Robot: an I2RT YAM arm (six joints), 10 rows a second.
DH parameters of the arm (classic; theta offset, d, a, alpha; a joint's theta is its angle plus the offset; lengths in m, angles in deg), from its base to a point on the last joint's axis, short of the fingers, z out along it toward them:
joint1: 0 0.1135 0.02 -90
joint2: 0 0 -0.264 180
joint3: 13.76 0 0.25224 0
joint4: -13.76 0 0.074 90
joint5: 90 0 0 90
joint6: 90 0.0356 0 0
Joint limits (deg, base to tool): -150..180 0..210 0..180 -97..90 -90..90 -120..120
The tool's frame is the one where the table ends.
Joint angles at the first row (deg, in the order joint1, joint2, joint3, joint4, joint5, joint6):
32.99 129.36 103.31 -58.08 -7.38 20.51
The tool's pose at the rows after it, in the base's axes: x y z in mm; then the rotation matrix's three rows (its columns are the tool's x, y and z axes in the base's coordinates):
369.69, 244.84, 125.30; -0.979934, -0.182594, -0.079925; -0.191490, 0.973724, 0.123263; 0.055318, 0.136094, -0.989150
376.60, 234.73, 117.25; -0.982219, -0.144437, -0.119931; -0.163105, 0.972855, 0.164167; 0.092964, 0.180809, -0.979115
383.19, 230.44, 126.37; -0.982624, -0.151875, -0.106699; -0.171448, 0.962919, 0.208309; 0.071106, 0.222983, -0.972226
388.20, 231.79, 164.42; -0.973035, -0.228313, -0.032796; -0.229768, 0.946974, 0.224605; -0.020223, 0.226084, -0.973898
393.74, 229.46, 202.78; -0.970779, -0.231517, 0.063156; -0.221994, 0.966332, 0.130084; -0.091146, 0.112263, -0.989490
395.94, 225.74, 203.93; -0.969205, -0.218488, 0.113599; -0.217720, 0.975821, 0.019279; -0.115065, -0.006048, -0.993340
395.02, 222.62, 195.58; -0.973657, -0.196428, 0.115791; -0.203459, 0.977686, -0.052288; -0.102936, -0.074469, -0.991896
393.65, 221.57, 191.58; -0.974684, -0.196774, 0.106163; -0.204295, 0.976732, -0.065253; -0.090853, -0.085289, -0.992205
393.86, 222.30, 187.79; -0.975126, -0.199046, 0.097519; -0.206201, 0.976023, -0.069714; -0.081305, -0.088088, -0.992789
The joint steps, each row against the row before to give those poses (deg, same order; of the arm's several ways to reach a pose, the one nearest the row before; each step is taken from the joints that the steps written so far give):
-0.15 4.02 0.00 -1.86 -1.07 1.49
-1.84 1.14 0.00 0.08 -3.23 -0.04
-1.04 -0.61 1.02 0.11 -1.84 -1.36
-0.07 -2.78 4.03 -2.57 1.33 -3.61
-0.02 -0.94 7.23 -6.19 7.52 -0.02
0.00 0.37 0.94 -1.25 6.95 0.13
0.00 0.42 -1.16 -0.35 3.63 0.96
0.00 0.02 -0.85 0.03 0.37 0.00
0.06 0.50 0.00 -0.07 -0.02 -0.02

